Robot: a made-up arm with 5 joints. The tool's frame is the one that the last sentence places.
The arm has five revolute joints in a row. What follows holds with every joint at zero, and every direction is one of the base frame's. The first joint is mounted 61.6 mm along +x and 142.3 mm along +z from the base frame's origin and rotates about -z. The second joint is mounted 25.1 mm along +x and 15.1 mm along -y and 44.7 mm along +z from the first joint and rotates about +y. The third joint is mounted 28.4 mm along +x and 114.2 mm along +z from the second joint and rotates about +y. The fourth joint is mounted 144.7 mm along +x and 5.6 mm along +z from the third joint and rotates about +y. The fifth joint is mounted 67 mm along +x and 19.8 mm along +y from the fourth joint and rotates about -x. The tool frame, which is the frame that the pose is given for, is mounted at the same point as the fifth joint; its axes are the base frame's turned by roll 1.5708, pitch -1.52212 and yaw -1.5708 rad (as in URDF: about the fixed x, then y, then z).
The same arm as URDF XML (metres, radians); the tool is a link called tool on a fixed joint. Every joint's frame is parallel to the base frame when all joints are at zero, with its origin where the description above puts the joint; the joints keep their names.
<robot name="arm">
  <link name="base_link"/>
  <link name="link1"/>
  <link name="link2"/>
  <link name="link3"/>
  <link name="link4"/>
  <link name="link5"/>
  <link name="tool"/>
  <joint name="joint 1" type="continuous">
    <parent link="base_link"/>
    <child link="link1"/>
    <origin xyz="0.0616 0.0000 0.1423" rpy="0.0000 0.0000 0.0000"/>
    <axis xyz="0 0 -1"/>
  </joint>
  <joint name="joint 2" type="continuous">
    <parent link="link1"/>
    <child link="link2"/>
    <origin xyz="0.0251 -0.0151 0.0447" rpy="0.0000 0.0000 0.0000"/>
    <axis xyz="0 1 0"/>
  </joint>
  <joint name="joint 3" type="continuous">
    <parent link="link2"/>
    <child link="link3"/>
    <origin xyz="0.0284 0.0000 0.1142" rpy="0.0000 0.0000 0.0000"/>
    <axis xyz="0 1 0"/>
  </joint>
  <joint name="joint 4" type="continuous">
    <parent link="link3"/>
    <child link="link4"/>
    <origin xyz="0.1447 0.0000 0.0056" rpy="0.0000 0.0000 0.0000"/>
    <axis xyz="0 1 0"/>
  </joint>
  <joint name="joint 5" type="continuous">
    <parent link="link4"/>
    <child link="link5"/>
    <origin xyz="0.0670 0.0198 0.0000" rpy="0.0000 0.0000 0.0000"/>
    <axis xyz="-1 0 0"/>
  </joint>
  <joint name="tool_fixed" type="fixed">
    <parent link="link5"/>
    <child link="tool"/>
    <origin xyz="0.0000 0.0000 0.0000" rpy="1.5708 -1.5221 -1.5708"/>
  </joint>
</robot>

